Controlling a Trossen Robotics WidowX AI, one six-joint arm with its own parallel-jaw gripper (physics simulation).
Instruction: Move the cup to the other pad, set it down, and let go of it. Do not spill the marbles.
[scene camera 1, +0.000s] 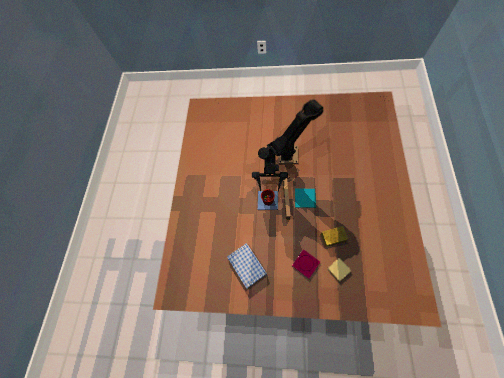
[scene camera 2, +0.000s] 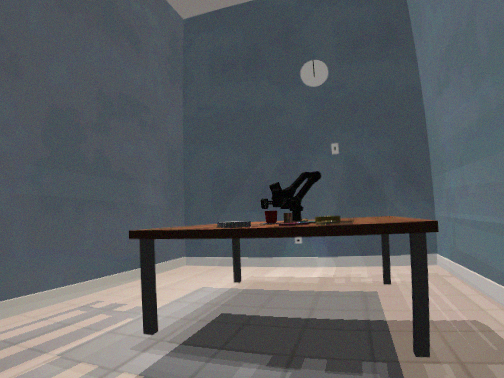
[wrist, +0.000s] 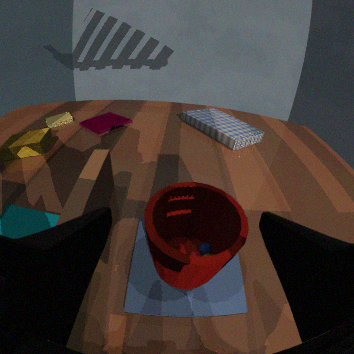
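Seen in the pictures: gripper, between the fingertips: (scene camera 1: 269, 191) (scene camera 2: 273, 208) (wrist: 187, 218); arm's base, origin of its link: (scene camera 1: 286, 154) (scene camera 2: 296, 220).
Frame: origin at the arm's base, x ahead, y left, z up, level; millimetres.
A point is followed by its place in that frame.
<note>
A red cup (scene camera 1: 268, 197) @[x 270, y -94, z 2 mm] (scene camera 2: 271, 216) @[x 315, y -84, z 31 mm] (wrist: 192, 270) @[x 248, y -93, z 52 mm] stands upright on the blue pad (scene camera 1: 261, 206) @[x 321, y -130, z -7 mm] (wrist: 135, 300) @[x 238, y -53, z -7 mm]. In the wrist view marbles show inside it, a blue one (wrist: 205, 248) @[x 289, y -112, z 12 mm] among them. The teal pad (scene camera 1: 305, 198) @[x 266, y 107, z -7 mm] (wrist: 27, 222) @[x 295, y 100, z -7 mm] lies to the right of the cup in scene camera 1 and at the left edge of the wrist view. My gripper (scene camera 1: 269, 189) @[x 267, y -86, z 80 mm] (wrist: 187, 218) @[x 267, y -86, z 80 mm] is open. Its fingers stand wide apart, one on each side of the cup in the wrist view, with gaps between them and the cup. In scene camera 1 the fingertips are just behind the cup's middle.
A wooden bar (scene camera 1: 287, 200) @[x 301, y 9, z 48 mm] (scene camera 2: 287, 217) @[x 383, y 25, z 23 mm] stands between the two pads. Farther out on the table (scene camera 1: 210, 150) @[x -30, y -464, z -10 mm] lie a checkered block (scene camera 1: 246, 266) @[x 642, y -185, z 15 mm] (wrist: 220, 127) @[x 581, y -171, z 15 mm], a magenta square (scene camera 1: 306, 264) @[x 613, y 107, z -2 mm] (wrist: 106, 122) @[x 595, y 95, z -2 mm], a yellow block (scene camera 1: 334, 236) @[x 473, y 243, z 20 mm] (wrist: 27, 143) @[x 443, y 212, z 19 mm] and a pale yellow block (scene camera 1: 339, 270) @[x 631, y 262, z -1 mm] (wrist: 59, 120) @[x 603, y 241, z 0 mm].
</note>
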